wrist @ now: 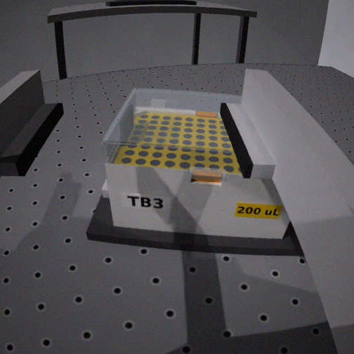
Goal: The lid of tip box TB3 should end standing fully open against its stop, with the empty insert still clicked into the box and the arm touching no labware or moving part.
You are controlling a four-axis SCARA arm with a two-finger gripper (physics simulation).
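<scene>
Tip box TB3 (175, 200), a white box with a yellow "200 uL" label, sits upright on a dark base. Its clear lid (117, 122) lies low over the top, its front edge just above the box's front rim. Through it shows the yellow insert (193, 123) with rows of dark, empty holes, seated in the box. Orange clips show at its front (207, 176) and back. My gripper (139, 87) is shut with nothing held, its two fingers still apart in view. The right finger hides the box's right side; whether it touches the box or lid, I cannot tell.
The dark base (100, 220) extends past the box at the front left. The floor (125, 295) around it is grey with a grid of holes, and arm shadows fall on it. A grey-topped table (150, 12) with black legs stands at the back. A pale wall is at the upper right.
</scene>
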